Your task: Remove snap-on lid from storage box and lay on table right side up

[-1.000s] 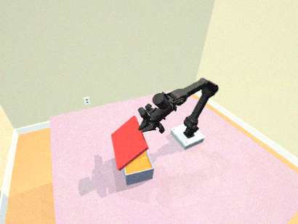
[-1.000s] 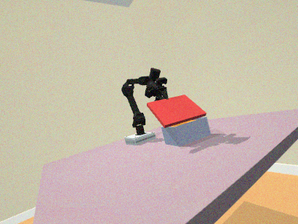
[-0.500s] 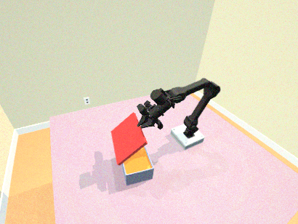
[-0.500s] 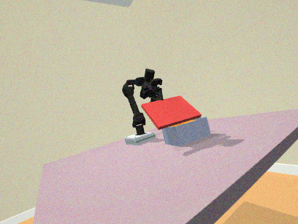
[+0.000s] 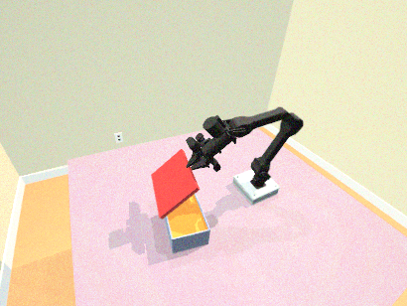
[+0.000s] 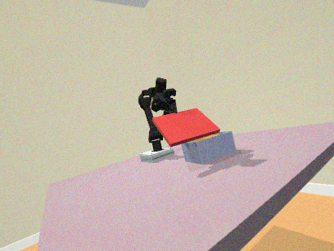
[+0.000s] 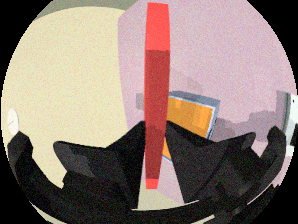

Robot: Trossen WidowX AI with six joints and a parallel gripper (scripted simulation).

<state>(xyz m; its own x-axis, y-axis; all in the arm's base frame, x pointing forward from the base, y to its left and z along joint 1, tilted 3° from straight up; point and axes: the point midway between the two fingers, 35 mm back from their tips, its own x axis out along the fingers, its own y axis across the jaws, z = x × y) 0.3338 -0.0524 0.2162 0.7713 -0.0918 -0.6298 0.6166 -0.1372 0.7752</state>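
The red lid is 60 mm ahead of my gripper tip, 50 mm below it and 10 mm to the right of it. From my gripper tip the other things lie so: grey-blue storage box 180 mm below, 100 mm to the left, 50 mm ahead.
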